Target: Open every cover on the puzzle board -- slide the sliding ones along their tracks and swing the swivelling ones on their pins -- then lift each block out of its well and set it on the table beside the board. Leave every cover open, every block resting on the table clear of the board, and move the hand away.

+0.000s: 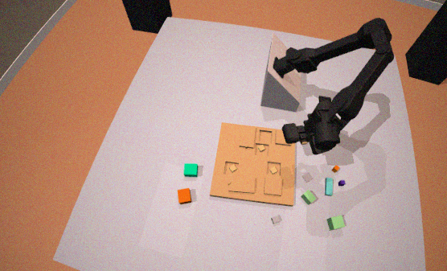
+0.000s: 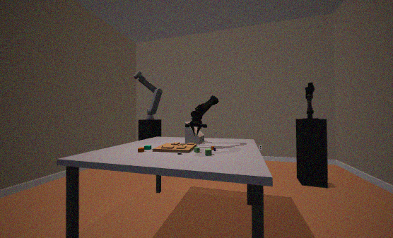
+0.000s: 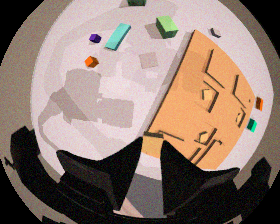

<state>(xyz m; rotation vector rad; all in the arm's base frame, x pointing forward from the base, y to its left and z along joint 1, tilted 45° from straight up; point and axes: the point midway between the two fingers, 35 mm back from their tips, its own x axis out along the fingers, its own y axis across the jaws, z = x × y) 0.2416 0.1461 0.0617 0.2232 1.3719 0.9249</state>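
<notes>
Right now my gripper tip is 7 cm short of the tan puzzle board, 13 cm to the left of it and 9 cm above it. From my gripper tip the other things lie so: teal bar (10 cm ahead, 14 cm to the left, 10 cm below); then tiny orange cube (3 cm ahead, 16 cm to the left, 9 cm below); then tiny purple cube (8 cm ahead, 19 cm to the left, 10 cm below).
</notes>
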